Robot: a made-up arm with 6 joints.
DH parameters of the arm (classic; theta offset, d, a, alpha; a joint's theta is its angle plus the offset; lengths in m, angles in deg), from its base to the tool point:
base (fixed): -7.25 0 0.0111 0
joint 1: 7.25 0.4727 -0.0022 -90
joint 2: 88.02 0 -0.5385 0
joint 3: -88.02 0.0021 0.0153 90
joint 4: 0 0.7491 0.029 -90
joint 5: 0 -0.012 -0.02 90
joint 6: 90 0.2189 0.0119 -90
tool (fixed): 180 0.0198 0 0
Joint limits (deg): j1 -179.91..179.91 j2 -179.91..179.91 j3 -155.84..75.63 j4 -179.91..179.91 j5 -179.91..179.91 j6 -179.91..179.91
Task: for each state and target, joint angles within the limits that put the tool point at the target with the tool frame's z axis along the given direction. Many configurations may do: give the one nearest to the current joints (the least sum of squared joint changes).
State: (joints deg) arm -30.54 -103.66 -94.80 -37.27 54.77 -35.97
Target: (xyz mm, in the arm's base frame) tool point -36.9 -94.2 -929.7 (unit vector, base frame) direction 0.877 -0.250 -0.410
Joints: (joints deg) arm -58.64 -154.77 -49.59 -40.04 41.45 -10.96
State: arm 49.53 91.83 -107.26 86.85 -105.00 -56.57
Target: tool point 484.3 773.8 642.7 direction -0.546 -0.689 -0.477
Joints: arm 69.27 126.17 -84.00 91.86 -106.80 -16.96
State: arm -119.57 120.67 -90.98 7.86 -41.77 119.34
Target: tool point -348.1 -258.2 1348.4 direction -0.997 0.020 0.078
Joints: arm -130.58 93.49 -95.38 35.84 -41.54 94.93
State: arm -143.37 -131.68 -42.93 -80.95 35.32 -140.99
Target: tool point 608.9 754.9 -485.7 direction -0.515 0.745 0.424
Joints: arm -134.30 -99.32 -53.36 -96.88 19.46 -153.08
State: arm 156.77 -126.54 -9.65 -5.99 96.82 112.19
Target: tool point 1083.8 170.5 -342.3 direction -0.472 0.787 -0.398
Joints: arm 179.77 -129.69 -8.23 -38.30 88.40 91.32
